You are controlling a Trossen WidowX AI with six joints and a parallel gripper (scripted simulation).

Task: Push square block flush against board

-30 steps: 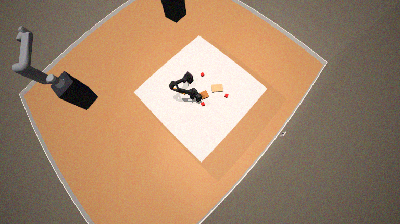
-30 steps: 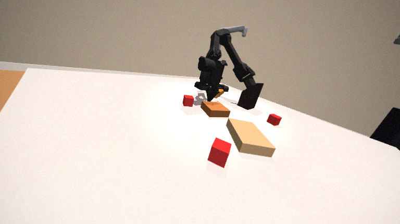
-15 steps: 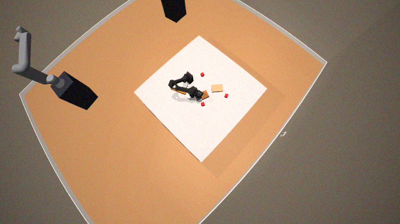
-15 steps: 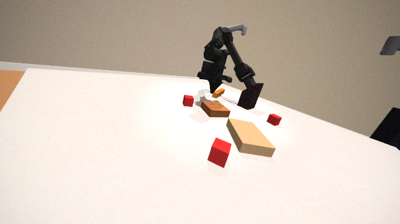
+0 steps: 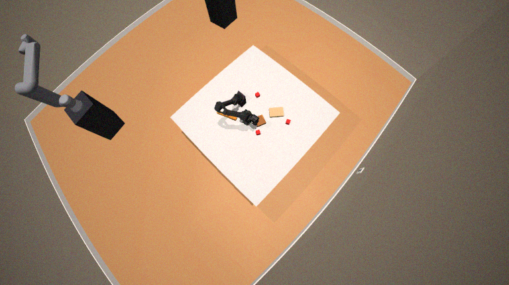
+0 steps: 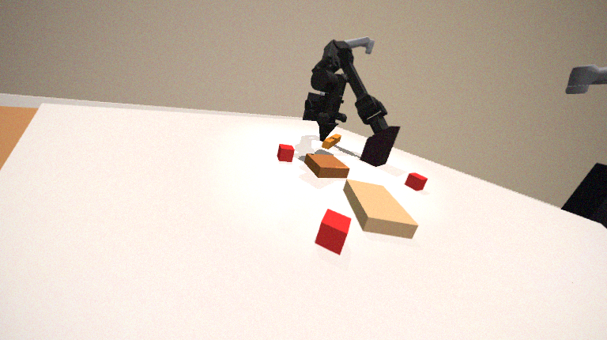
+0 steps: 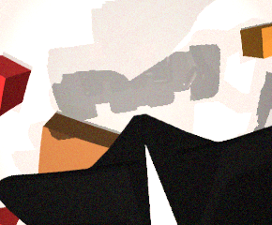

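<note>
The orange square block is 7 cm ahead of my gripper tip, 8 cm to the left of it and 4 cm below it. The rest, counted from my gripper tip: tan board (15 cm ahead, 25 cm to the left, 4 cm below); orange strip (24 cm behind, 8 cm to the right, 4 cm below).
</note>
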